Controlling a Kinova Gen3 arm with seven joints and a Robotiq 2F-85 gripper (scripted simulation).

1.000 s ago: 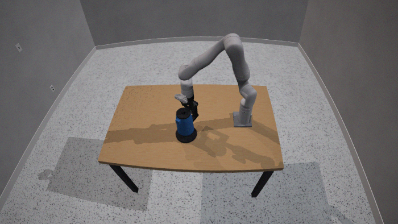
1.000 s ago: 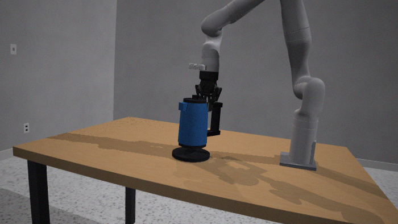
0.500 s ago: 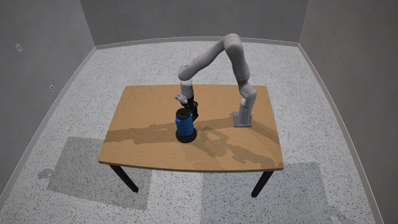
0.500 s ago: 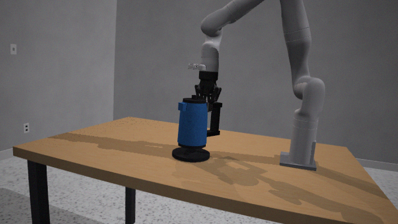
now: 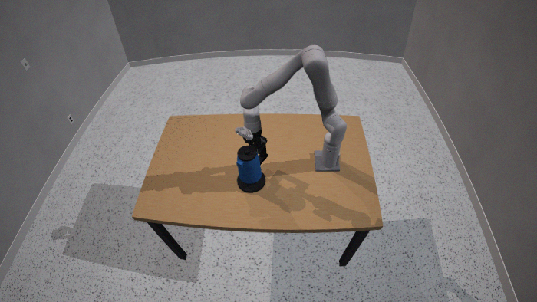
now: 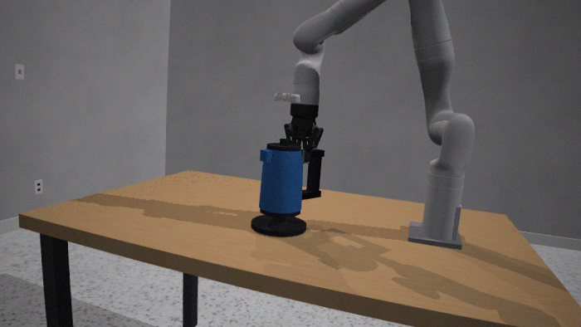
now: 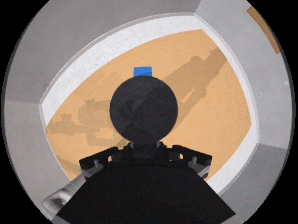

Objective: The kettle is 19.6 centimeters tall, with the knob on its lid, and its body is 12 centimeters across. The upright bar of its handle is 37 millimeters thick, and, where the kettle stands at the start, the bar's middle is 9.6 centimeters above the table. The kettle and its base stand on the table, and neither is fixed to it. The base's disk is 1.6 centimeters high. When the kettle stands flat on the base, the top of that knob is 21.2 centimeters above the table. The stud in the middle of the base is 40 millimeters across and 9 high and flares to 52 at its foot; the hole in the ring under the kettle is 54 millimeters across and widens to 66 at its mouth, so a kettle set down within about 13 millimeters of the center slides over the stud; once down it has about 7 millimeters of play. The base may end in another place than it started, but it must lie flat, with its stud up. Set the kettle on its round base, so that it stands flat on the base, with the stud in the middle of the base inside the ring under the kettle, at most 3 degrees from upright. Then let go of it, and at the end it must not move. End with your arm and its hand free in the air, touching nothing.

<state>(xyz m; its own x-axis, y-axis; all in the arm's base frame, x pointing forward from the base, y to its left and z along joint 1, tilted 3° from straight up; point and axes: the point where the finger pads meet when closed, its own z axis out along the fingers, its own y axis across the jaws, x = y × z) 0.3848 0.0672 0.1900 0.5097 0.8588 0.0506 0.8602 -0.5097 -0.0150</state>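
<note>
Right now my hand is 10 mm short of the blue kettle, 20 mm to the right of it and 50 mm above it. Round my hand: round black base 30 mm ahead, 50 mm to the left, 180 mm below.
</note>
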